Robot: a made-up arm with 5 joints. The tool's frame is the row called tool. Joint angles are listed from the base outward.
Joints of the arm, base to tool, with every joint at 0 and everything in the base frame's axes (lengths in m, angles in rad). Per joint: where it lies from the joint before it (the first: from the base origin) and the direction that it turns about. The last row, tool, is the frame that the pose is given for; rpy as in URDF.
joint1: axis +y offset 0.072 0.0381 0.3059
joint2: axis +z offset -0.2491 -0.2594 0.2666
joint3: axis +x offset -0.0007 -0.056 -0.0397
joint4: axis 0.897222 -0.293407 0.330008 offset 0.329 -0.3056 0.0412
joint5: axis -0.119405 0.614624 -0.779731 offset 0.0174 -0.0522 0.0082
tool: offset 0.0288 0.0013 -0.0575 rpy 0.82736 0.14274 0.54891
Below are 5 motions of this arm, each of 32 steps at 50 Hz.
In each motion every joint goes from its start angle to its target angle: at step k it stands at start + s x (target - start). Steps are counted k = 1, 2, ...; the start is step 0. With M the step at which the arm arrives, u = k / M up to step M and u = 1 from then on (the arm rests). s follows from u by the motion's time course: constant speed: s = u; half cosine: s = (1 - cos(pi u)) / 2; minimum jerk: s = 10 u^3 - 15 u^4 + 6 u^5.
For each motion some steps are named. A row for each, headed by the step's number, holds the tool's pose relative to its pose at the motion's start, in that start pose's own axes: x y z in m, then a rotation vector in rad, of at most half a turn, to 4 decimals.
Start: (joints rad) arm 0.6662 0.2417 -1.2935 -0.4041 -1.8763
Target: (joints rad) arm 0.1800 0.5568 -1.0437 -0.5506 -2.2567
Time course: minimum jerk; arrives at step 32
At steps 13, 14, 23, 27, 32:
13: 0.0393 0.0696 0.0252 -0.1511 0.0751 -0.0201
14: 0.0471 0.0806 0.0292 -0.1753 0.0909 -0.0227
23: 0.1254 0.1642 0.0610 -0.3583 0.2594 -0.0352
27: 0.1459 0.1804 0.0676 -0.3932 0.3056 -0.0355
32: 0.1517 0.1845 0.0694 -0.4022 0.3186 -0.0354

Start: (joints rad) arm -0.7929 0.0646 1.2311 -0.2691 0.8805
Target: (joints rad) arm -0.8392 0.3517 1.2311 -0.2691 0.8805
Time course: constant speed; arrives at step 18
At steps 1, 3, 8, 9, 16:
1: 0.0047 0.0016 -0.0036 -0.0098 0.0121 -0.0044
3: 0.0139 0.0048 -0.0111 -0.0295 0.0361 -0.0132
8: 0.0362 0.0116 -0.0310 -0.0793 0.0957 -0.0356
9: 0.0405 0.0128 -0.0352 -0.0893 0.1075 -0.0401
16: 0.0692 0.0196 -0.0660 -0.1603 0.1895 -0.0722

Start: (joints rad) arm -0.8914 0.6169 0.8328 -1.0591 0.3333
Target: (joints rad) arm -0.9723 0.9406 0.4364 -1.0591 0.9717
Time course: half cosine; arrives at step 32
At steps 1, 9, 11, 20, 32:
1: -0.0001 0.0003 0.0003 -0.0008 -0.0004 -0.0015
9: -0.0076 0.0232 0.0215 -0.0607 -0.0391 -0.1125
11: -0.0114 0.0347 0.0306 -0.0869 -0.0612 -0.1611
20: -0.0347 0.1064 0.0709 -0.2109 -0.2205 -0.3959
32: -0.0556 0.1681 0.0893 -0.2798 -0.3776 -0.5405

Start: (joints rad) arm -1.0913 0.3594 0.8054 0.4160 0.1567
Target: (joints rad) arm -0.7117 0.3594 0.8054 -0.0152 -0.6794
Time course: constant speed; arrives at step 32
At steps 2, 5, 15, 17, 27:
2: -0.0021 -0.0031 0.0025 -0.0185 -0.0018 0.0124
5: -0.0054 -0.0077 0.0059 -0.0459 -0.0022 0.0305
15: -0.0175 -0.0220 0.0152 -0.1323 0.0159 0.0869
17: -0.0201 -0.0246 0.0166 -0.1481 0.0230 0.0977
27: -0.0335 -0.0371 0.0214 -0.2165 0.0738 0.1519

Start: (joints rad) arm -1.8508 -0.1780 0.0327 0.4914 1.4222
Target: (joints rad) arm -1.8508 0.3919 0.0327 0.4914 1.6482
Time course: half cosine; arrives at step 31
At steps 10, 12, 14, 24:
10: 0.0282 0.0500 -0.0348 -0.0956 0.0636 -0.0379
12: 0.0382 0.0683 -0.0501 -0.1334 0.0867 -0.0525
14: 0.0483 0.0874 -0.0678 -0.1747 0.1106 -0.0682
24: 0.0863 0.1647 -0.1637 -0.3739 0.2093 -0.1395

